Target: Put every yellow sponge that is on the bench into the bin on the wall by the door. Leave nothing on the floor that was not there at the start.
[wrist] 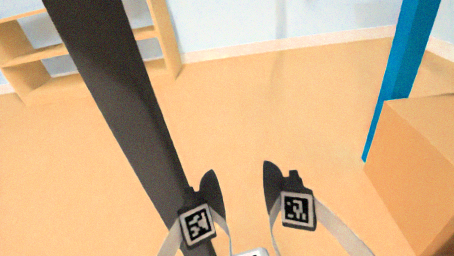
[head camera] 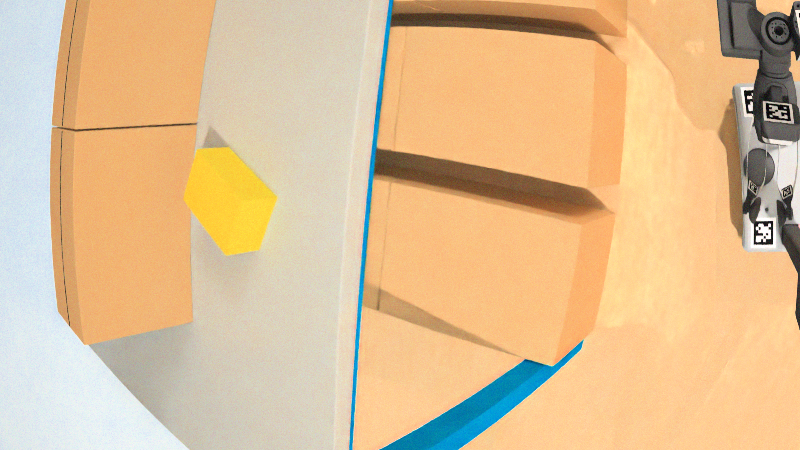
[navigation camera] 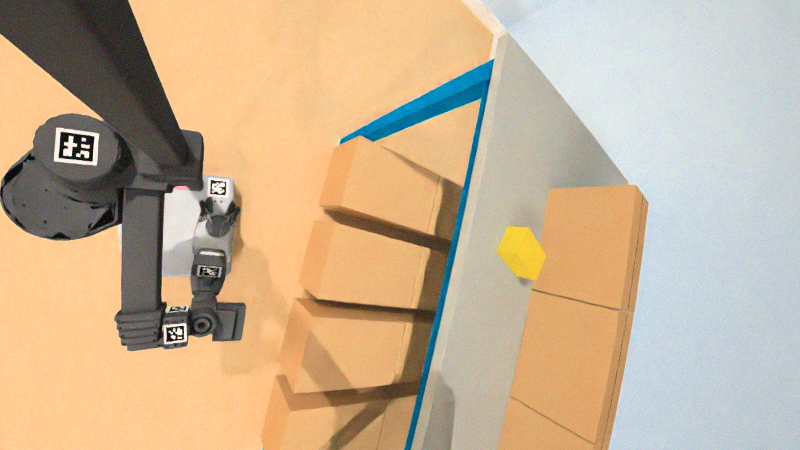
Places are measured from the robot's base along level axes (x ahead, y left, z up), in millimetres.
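Where they show: gripper, fingertip midpoint: [head camera: 766, 223] [navigation camera: 221, 199]; robot's base at its link origin: [head camera: 758, 167] [navigation camera: 216, 224].
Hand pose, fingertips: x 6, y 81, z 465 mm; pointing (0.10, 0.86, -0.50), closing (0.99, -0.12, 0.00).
Each offset is from my fingertips to the centre of the thing. Level surfaces: height alone.
A yellow sponge @[78 mm right, 520 mm ahead, 471 mm up] [head camera: 230, 201] [navigation camera: 521, 252] stands on the grey bench top @[449 mm up] [head camera: 302, 83] [navigation camera: 492, 156], close in front of the row of boxes at the back. My gripper [head camera: 769, 215] [navigation camera: 219, 208] [wrist: 241, 182] is open, with nothing between its fingertips. It is folded in over my pale base, away from the bench and below the level of its top. The bin on the wall and the door do not show in these views.
Brown boxes @[59 mm right, 696 mm ahead, 539 mm up] [head camera: 134, 223] [navigation camera: 587, 240] line the bench's back. Larger boxes [head camera: 481, 268] [navigation camera: 363, 274] [wrist: 410, 160] stick out under its front, inside the blue frame [head camera: 481, 408] [navigation camera: 425, 106] [wrist: 400, 65]. A wooden shelf unit [wrist: 167, 40] stands by the far wall. My dark mast [navigation camera: 111, 67] [wrist: 120, 100] crosses two views.
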